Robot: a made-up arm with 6 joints. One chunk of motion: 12 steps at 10 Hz.
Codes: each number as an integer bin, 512 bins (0 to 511) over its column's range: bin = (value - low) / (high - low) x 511, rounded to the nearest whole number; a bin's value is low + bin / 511 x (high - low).
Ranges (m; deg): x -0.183..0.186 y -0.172..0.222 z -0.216..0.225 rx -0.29..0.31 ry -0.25..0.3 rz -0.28..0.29
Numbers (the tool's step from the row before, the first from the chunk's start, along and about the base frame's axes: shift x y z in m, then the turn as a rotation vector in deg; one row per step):
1: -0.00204 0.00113 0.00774 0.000 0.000 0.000
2: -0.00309 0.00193 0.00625 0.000 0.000 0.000
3: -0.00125 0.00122 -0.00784 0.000 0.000 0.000
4: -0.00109 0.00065 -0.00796 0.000 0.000 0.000
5: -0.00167 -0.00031 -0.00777 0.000 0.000 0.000
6: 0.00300 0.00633 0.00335 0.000 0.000 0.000
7: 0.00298 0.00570 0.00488 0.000 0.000 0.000
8: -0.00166 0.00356 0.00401 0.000 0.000 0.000
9: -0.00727 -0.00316 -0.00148 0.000 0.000 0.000
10: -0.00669 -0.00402 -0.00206 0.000 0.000 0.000
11: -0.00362 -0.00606 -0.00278 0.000 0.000 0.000
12: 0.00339 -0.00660 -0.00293 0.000 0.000 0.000
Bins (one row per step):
1: 251 225 259 247 232 251
2: 249 226 258 247 232 251
3: 252 225 241 247 232 251
4: 252 224 241 247 232 251
5: 251 223 241 247 232 251
6: 258 231 254 247 232 251
7: 258 230 256 247 232 251
8: 251 228 255 247 232 251
9: 243 219 249 247 232 251
10: 244 218 248 247 232 251
11: 248 215 247 247 232 251
12: 258 215 247 247 232 251

